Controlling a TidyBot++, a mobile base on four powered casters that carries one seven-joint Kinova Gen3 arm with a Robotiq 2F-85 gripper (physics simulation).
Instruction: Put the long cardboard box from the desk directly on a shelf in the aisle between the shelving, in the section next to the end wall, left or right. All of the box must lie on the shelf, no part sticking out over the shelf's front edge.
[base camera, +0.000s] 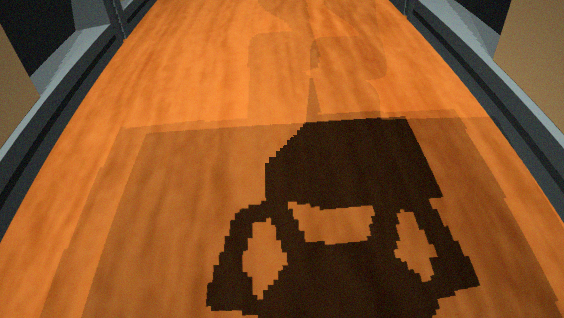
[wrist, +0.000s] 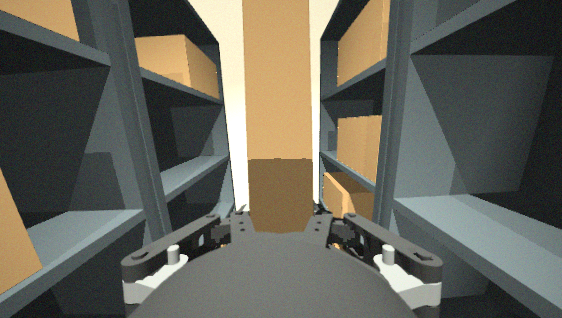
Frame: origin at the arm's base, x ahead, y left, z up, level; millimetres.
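Where they show: gripper, fingertip midpoint: (wrist: 281, 208).
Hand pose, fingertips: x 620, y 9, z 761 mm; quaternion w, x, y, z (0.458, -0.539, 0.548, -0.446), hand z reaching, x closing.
Each offset is from my fingertips to the top centre of the thing. "pt": to the spot under its first point. Level surfaces: height alone.
The long cardboard box (wrist: 278, 90) is held in my gripper (wrist: 281, 208). In the wrist view it runs from between the fingers up past the top edge, with its lower part in shadow. My gripper is shut on it, in the aisle between the shelving. The end wall (wrist: 238, 130) shows pale behind the box. In the left section next to it, a shelf board {dz -167 mm} (wrist: 196, 174) at mid height shows no box, and the shelf above bears a box {dy +650, dx +986, dz +561 mm} (wrist: 162, 57). The right end section holds boxes {dy -507, dx +699, dz +103 mm} (wrist: 359, 145) {dy -495, dx +1007, dz -354 mm} (wrist: 337, 195) on its shelves. The base camera does not show the held box.
Nearer shelving stands on both sides, with a shelf board (wrist: 500, 225) on the right and a box {pt dy +470, dx +58, dz -98 mm} (wrist: 12, 245) on the left. Uprights (wrist: 397, 100) (wrist: 135, 120) divide the sections. In the base camera view, shelving bases (base camera: 65, 107) (base camera: 487, 90) flank the wooden floor {dz -1157 mm} (base camera: 200, 75), which carries dark shadows.
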